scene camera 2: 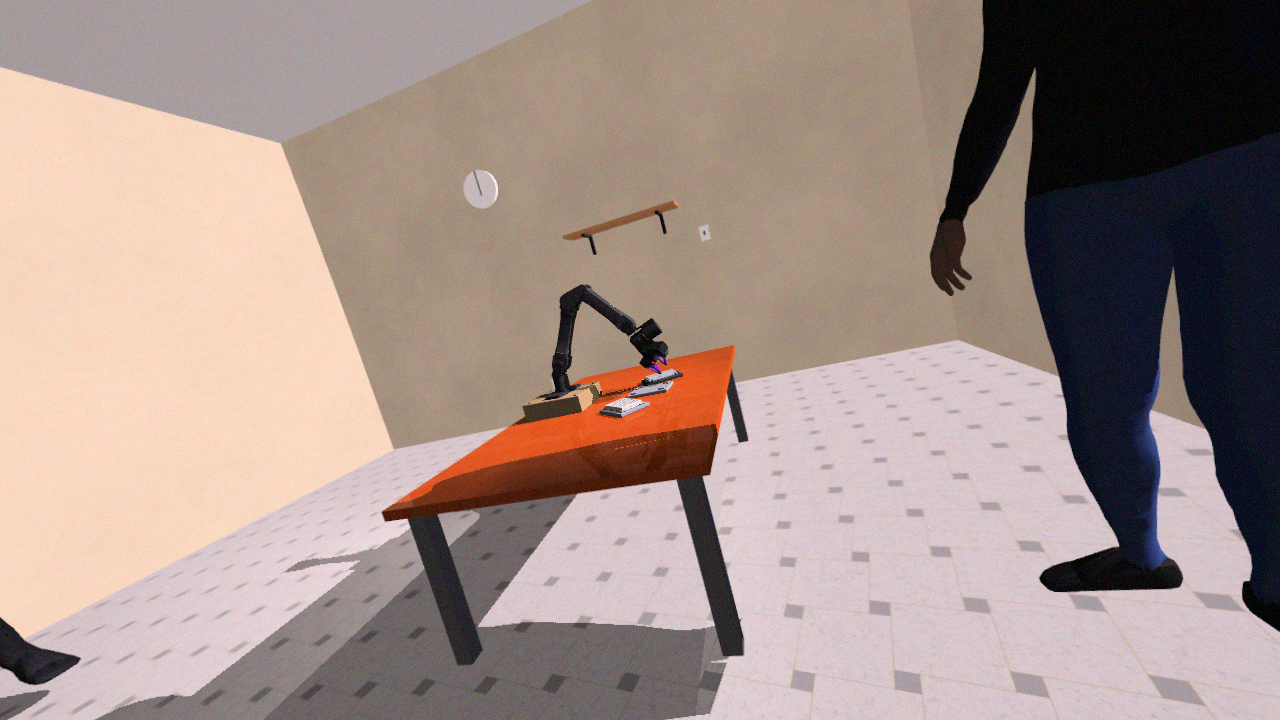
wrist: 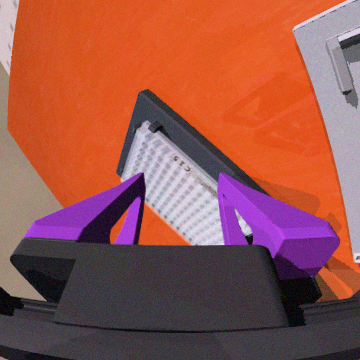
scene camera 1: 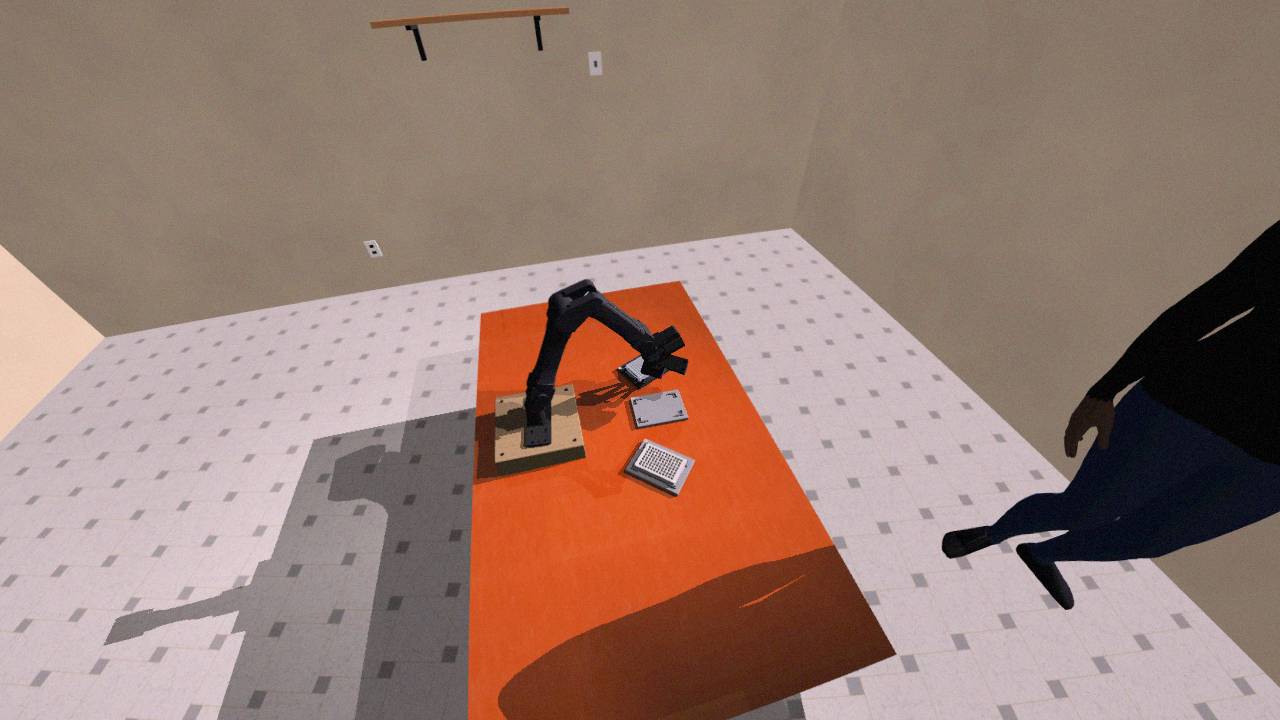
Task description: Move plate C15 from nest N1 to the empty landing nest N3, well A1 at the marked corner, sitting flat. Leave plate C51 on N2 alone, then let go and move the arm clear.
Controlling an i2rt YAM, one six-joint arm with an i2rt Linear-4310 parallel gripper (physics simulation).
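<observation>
Plate C15 (scene camera 1: 634, 366) (wrist: 167, 172), clear with rows of wells, lies in the dark nest N1 (wrist: 195, 150) at the back of the group. My gripper (scene camera 2: 659, 365) (wrist: 181, 180) is part open, its purple fingertips over the plate with nothing gripped. Contact with the plate cannot be told. In scene camera 1 the arm partly hides N1 and the fingertips. The light grey landing nest N3 (scene camera 1: 659, 409) (scene camera 2: 651, 390) (wrist: 345, 150) is empty, with corner brackets. White plate C51 (scene camera 1: 660, 462) (scene camera 2: 624, 404) sits on nest N2 (scene camera 1: 685, 474), nearest scene camera 2.
The arm stands on a tan base block (scene camera 1: 563, 447) (scene camera 2: 554, 410) at one side of the orange table (scene camera 1: 572, 537) (scene camera 2: 537, 461). In the wrist view, N3 lies to the right of N1. A person (scene camera 1: 1190, 447) (scene camera 2: 1118, 268) stands on the floor beyond the table's right side.
</observation>
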